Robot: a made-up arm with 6 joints.
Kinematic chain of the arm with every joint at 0, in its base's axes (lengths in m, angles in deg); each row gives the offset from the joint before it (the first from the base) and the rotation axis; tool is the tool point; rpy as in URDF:
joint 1: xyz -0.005 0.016 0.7 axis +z
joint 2: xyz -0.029 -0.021 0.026 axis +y
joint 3: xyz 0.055 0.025 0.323 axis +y
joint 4: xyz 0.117 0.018 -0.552 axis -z
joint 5: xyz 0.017 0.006 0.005 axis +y
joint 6: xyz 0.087 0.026 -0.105 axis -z
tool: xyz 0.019 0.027 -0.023 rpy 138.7 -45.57 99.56
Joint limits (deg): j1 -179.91..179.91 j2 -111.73..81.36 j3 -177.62..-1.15 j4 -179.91..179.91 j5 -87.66..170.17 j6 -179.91..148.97
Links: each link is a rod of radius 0.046 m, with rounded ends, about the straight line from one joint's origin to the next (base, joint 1, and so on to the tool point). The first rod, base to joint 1, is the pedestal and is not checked.
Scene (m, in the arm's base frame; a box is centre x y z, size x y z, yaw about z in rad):
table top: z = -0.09
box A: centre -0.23 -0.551 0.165 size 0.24 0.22 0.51 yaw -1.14
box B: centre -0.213 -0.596 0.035 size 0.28 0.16 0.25 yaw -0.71
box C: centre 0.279 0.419 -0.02 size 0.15 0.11 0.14 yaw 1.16
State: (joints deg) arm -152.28 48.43 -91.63 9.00 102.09 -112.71
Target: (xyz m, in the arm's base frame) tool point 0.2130 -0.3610 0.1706
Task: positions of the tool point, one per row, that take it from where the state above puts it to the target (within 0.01 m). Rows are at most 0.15 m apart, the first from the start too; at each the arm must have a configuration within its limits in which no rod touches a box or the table.
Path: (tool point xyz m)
1: -0.4383 -0.3299 0.3922
2: -0.3325 -0.2869 0.3248
3: -0.2286 -0.2279 0.2835
4: -0.1324 -0.1564 0.2686
5: -0.0745 -0.1632 0.2921
6: -0.0205 -0.1539 0.3160
7: 0.0256 -0.1307 0.3400
8: 0.0606 -0.0967 0.3643
9: 0.0800 -0.1514 0.3192
10: 0.1055 -0.2056 0.2770
11: 0.1366 -0.2585 0.2378
12: 0.1726 -0.3104 0.2021
13: 0.2130 -0.3610 0.1706

